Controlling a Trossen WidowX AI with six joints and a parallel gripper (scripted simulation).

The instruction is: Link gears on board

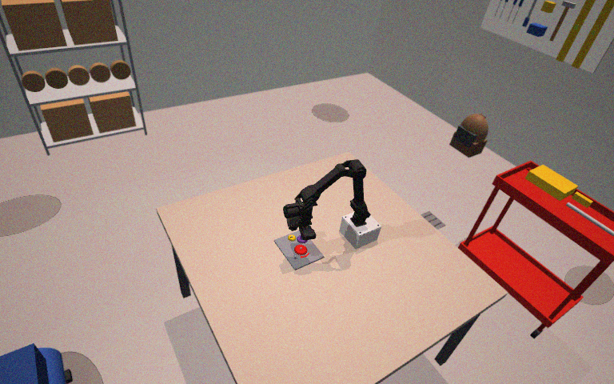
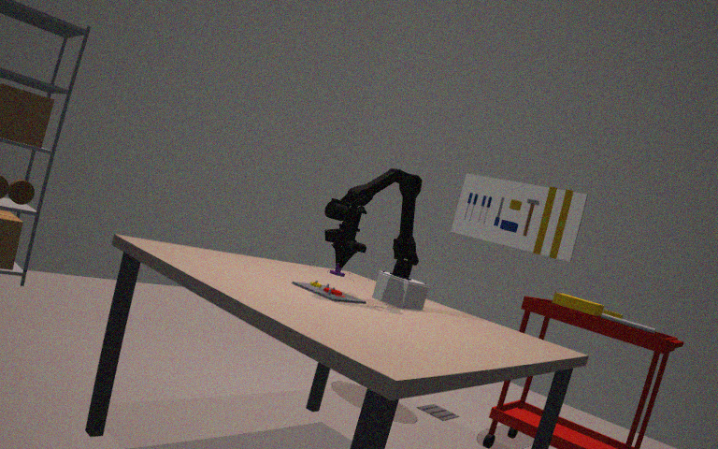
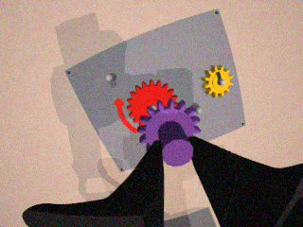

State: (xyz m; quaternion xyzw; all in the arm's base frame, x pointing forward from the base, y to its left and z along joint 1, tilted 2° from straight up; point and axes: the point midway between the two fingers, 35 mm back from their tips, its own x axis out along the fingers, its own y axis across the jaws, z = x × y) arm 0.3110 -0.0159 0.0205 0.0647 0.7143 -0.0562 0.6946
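The small yellow gear lies 10 mm ahead of my gripper tip, 80 mm to the right of it and 80 mm below it. From my gripper tip the other things lie so: purple gear (10 mm below); red gear (10 mm ahead, 10 mm to the left, 80 mm below).
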